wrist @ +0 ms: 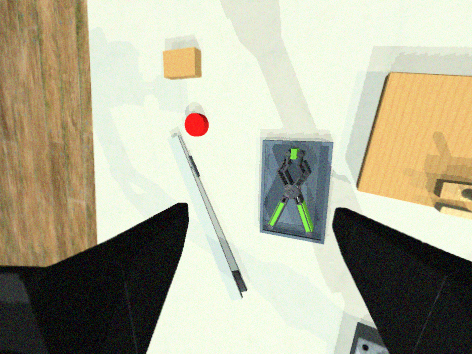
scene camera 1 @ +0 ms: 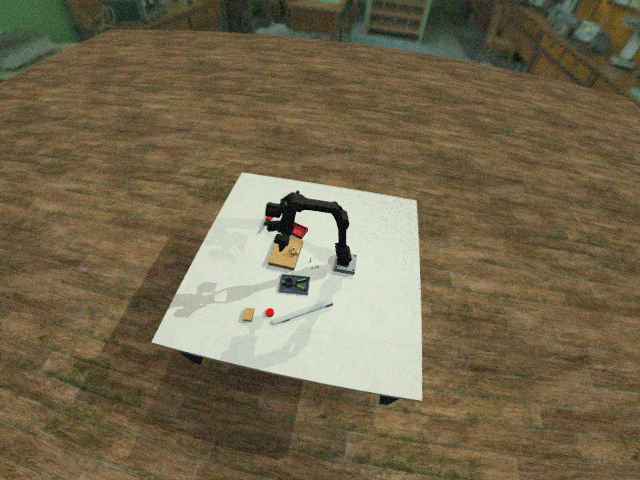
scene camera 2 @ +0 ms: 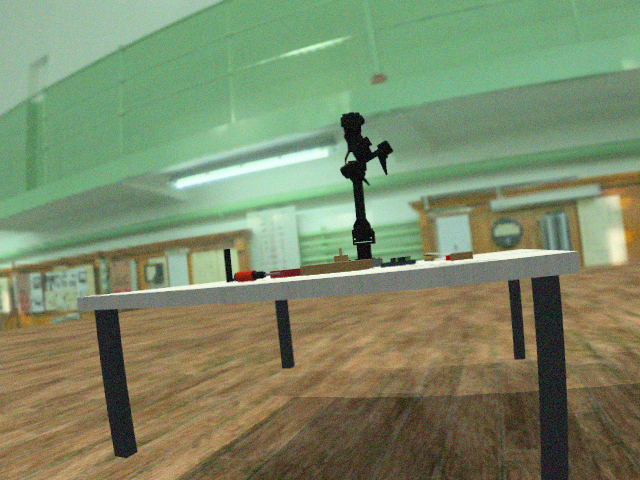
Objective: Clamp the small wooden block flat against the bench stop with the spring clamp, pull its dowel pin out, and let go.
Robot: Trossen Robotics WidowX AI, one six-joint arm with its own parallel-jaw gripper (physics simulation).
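Frame: origin at the arm's base, x ahead, y left, z up, level; centimetres.
Where they show: gripper, fingertip midpoint: (wrist: 260, 214) (scene camera 1: 281, 247) (scene camera 2: 378, 180); arm's base at its link origin: (scene camera 1: 343, 261).
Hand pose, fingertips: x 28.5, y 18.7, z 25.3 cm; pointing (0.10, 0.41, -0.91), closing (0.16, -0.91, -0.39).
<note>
Each offset is from my fingertips to the top centre of the thing.
My gripper (wrist: 260, 214) (scene camera 2: 377, 178) is open and empty, high above the table. The spring clamp @[dx -6.9, dy +1.2, dz -26.0 cm] (wrist: 291, 191) (scene camera 1: 293, 283), black with green handles and a green tip, lies in a dark blue-grey tray @[dx -6.3, dy +2.0, dz -27.3 cm] (wrist: 328, 200) (scene camera 1: 306, 291), apart from my fingers. Small pale wooden pieces @[dx +0.2, dy -16.2, dz -23.3 cm] (wrist: 452, 191) (scene camera 1: 294, 251) stand on the wooden bench board @[dx +4.9, dy -15.8, dz -25.5 cm] (wrist: 405, 135) (scene camera 1: 281, 256) (scene camera 2: 336, 266). One has a dark round mark on top in the wrist view, where the right edge cuts them off. An upright peg @[dx +0.2, dy -16.2, dz -20.8 cm] (scene camera 2: 340, 251) shows there in scene camera 2. I cannot tell block from stop.
A loose wooden block @[dx +9.9, dy +25.8, dz -26.5 cm] (wrist: 182, 63) (scene camera 1: 248, 314), a red round piece @[dx +0.3, dy +21.4, dz -27.1 cm] (wrist: 196, 124) (scene camera 1: 269, 312) and a long grey rod @[dx -15.8, dy +16.2, dz -25.7 cm] (wrist: 215, 220) (scene camera 1: 302, 313) lie beyond the tray. A red tray @[dx +4.9, dy -33.9, dz -26.2 cm] (scene camera 1: 299, 230), a red-handled screwdriver @[dx +24.6, dy -33.6, dz -25.4 cm] (scene camera 2: 245, 275) and a black post @[dx +11.4, dy -55.9, dz -16.7 cm] (scene camera 2: 227, 266) are on the board's other side.
</note>
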